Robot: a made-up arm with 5 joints.
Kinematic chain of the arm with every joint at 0, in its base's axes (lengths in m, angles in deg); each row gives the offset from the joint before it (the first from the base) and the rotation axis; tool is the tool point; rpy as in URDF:
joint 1: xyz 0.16 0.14 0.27 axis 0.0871 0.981 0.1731
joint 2: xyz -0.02 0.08 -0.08 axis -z
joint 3: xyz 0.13 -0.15 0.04 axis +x
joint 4: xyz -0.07 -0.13 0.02 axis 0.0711 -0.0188 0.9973
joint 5: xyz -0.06 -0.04 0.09 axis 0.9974 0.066 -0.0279
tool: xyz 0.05 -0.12 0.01 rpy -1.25 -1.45 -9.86
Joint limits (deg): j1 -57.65..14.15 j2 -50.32..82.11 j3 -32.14..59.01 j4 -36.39..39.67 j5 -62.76..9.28
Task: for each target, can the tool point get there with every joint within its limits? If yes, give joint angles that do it. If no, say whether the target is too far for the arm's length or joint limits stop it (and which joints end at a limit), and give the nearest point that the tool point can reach.
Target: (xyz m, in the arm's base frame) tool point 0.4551 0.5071 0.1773
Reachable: no: joint limits stop it (at a limit: joint 1, joint 2, joint 3, joint 4, joint 5) | nearest point 0.5214 0.1437 0.3653 | short by 0.415 m
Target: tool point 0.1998 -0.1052 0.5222
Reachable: yes | joints -23.04 -11.85 -15.15 21.16 -34.21
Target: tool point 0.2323 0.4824 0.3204
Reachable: no: joint limits stop it (at a limit: joint 1, joint 2, joint 3, joint 4, joint 5) | nearest point 0.4254 0.1698 0.4711 | short by 0.397 m
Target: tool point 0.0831 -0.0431 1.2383
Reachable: no: too far | nearest point 0.1888 0.0598 0.6561 | short by 0.601 m
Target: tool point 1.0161 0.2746 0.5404
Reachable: no: too far | nearest point 0.5402 0.1102 0.3766 | short by 0.529 m
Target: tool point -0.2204 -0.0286 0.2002
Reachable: yes | joints -9.70 52.95 18.07 -23.26 1.70
